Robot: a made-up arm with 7 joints. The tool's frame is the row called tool.
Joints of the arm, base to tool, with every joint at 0 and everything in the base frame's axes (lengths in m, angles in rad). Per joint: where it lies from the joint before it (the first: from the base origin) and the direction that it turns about. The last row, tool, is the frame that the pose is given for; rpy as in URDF.
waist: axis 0 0 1 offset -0.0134 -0.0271 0.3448
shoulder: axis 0 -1 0 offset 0.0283 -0.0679 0.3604
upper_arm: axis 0 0 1 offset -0.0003 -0.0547 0.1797
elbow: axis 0 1 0 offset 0.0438 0.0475 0.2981
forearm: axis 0 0 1 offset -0.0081 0.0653 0.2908
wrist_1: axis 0 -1 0 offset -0.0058 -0.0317 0.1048
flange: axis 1 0 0 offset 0.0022 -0.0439 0.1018
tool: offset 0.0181 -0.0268 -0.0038 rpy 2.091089 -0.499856 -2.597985
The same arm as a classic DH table. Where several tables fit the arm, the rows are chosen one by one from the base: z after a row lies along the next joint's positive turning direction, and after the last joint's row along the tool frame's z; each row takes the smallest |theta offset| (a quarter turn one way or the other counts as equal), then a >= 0, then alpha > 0; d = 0 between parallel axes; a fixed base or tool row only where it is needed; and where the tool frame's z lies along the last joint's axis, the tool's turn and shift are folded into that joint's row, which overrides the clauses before.
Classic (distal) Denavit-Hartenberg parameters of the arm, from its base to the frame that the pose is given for. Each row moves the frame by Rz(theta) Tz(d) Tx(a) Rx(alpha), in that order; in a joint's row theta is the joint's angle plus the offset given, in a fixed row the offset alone. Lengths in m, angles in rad.
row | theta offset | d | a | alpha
base (fixed) | 1.1116 | 0 | -0.0302 | 0
waist | -1.1116 | 0.7052 | 0.0283 | 1.5708
shoulder | 0 | 0.1226 | -0.0003 | -1.5708
upper_arm | 0 | 0.4778 | 0.0438 | -1.5708
elbow | 0 | 0.1128 | -0.0081 | 1.5708
forearm | 0 | 0.3956 | -0.0058 | 1.5708
wrist_1 | 1.5708 | 0.0756 | 0.1018 | 1.5708
flange | -0.6137 | 0.0033 | -0.0185 | 2.282
tool (fixed) | -1.44 | -0.026 | 0 | 0

